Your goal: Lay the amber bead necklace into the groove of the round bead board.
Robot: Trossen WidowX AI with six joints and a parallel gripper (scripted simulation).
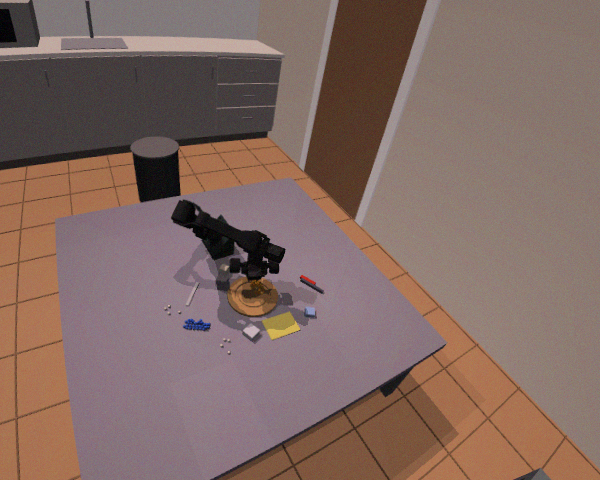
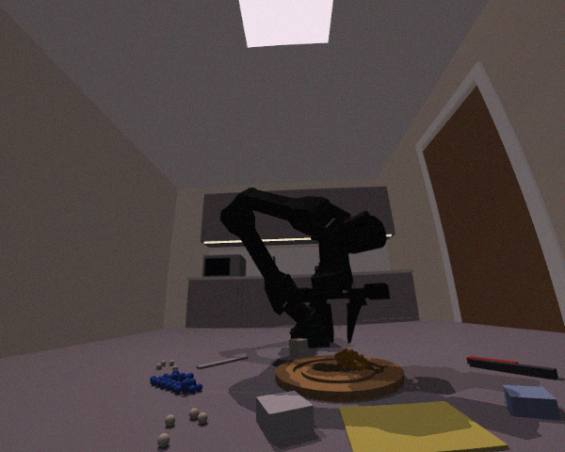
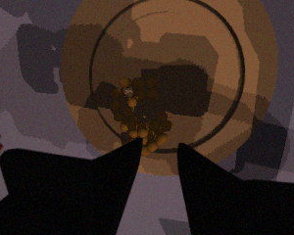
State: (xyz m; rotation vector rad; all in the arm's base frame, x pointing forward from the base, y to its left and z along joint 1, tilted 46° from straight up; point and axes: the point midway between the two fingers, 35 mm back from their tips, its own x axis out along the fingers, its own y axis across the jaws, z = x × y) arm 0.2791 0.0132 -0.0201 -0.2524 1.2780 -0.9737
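Now: the round wooden bead board 40 mm below my gripper tip, 40 mm ahead of it and 20 mm to the right of it. Also, from my gripper tip: grey block: 190 mm ahead, 110 mm to the right, 30 mm below; yellow pad: 210 mm ahead, 40 mm below; thin rod: 220 mm to the right, 80 mm behind, 40 mm below.
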